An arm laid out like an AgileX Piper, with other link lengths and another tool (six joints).
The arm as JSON. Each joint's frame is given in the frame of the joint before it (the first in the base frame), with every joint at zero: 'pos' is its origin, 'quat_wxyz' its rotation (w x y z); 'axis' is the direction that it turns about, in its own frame. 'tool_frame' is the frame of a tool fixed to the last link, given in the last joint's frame.
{
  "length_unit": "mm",
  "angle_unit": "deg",
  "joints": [
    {
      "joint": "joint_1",
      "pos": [
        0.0,
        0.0,
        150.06
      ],
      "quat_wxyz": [
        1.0,
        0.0,
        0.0,
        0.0
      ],
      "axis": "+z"
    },
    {
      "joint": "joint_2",
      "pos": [
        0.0,
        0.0,
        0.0
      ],
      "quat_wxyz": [
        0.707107,
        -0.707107,
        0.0,
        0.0
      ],
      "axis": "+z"
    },
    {
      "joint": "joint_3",
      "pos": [
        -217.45,
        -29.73,
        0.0
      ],
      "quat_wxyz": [
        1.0,
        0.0,
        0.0,
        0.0
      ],
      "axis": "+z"
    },
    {
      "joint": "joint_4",
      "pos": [
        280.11,
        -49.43,
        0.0
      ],
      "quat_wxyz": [
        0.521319,
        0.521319,
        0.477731,
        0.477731
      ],
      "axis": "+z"
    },
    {
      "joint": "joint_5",
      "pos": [
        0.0,
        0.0,
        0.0
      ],
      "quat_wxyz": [
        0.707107,
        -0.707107,
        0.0,
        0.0
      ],
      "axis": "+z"
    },
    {
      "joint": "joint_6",
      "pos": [
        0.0,
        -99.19,
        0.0
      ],
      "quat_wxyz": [
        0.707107,
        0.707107,
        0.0,
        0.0
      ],
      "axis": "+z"
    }
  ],
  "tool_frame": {
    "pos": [
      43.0,
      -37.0,
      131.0
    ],
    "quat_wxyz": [
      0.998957,
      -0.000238,
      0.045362,
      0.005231
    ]
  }
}
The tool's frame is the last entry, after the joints.
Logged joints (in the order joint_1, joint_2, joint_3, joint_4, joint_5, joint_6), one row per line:
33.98 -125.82 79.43 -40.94 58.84 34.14
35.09 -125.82 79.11 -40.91 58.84 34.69
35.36 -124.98 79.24 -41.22 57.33 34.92
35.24 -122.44 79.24 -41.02 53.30 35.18
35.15 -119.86 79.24 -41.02 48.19 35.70
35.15 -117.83 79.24 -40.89 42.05 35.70
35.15 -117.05 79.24 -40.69 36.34 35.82
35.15 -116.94 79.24 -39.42 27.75 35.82
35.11 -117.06 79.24 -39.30 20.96 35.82
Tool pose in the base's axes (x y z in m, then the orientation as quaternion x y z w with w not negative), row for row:
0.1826 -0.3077 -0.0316 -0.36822 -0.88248 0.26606 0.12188
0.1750 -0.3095 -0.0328 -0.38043 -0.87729 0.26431 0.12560
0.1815 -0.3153 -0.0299 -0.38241 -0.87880 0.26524 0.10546
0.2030 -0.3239 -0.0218 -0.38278 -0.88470 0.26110 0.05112
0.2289 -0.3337 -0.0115 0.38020 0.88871 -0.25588 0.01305
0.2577 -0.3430 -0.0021 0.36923 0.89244 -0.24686 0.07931
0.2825 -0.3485 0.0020 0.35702 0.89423 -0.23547 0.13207
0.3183 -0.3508 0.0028 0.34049 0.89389 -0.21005 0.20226
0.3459 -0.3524 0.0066 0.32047 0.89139 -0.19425 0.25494
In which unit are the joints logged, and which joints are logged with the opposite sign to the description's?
The joints are logged in degrees. Opposite sign: joint_1, joint_2, joint_3.
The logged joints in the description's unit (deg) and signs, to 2 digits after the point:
-33.98 125.82 -79.43 -40.94 58.84 34.14
-35.09 125.82 -79.11 -40.91 58.84 34.69
-35.36 124.98 -79.24 -41.22 57.33 34.92
-35.24 122.44 -79.24 -41.02 53.30 35.18
-35.15 119.86 -79.24 -41.02 48.19 35.70
-35.15 117.83 -79.24 -40.89 42.05 35.70
-35.15 117.05 -79.24 -40.69 36.34 35.82
-35.15 116.94 -79.24 -39.42 27.75 35.82
-35.11 117.06 -79.24 -39.30 20.96 35.82

